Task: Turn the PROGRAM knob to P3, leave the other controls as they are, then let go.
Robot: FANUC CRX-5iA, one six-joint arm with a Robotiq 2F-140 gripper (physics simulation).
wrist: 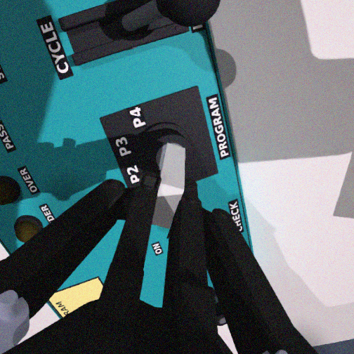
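The PROGRAM knob (171,134) is a dark round shape on a dark square plate (192,107) in the middle of the wrist view. The light grey fingertip parts cover much of it, and its pointer cannot be made out, so its setting cannot be read. The labels P4 (138,117), P3 (121,146) and P2 (133,174) run down the plate's left side. The PROGRAM label (219,127) is at its right. My gripper (170,161) is shut with nothing held between its fingers. Its tips overlap the knob in view; whether they touch it cannot be told.
The CYCLE slider (122,42) with its black ball knob (188,9) is at the top. Two dark round lamps (7,190) (28,229) are at the left. The CHECK label (234,216), ON label (157,248) and a yellow tag (79,295) lie lower down.
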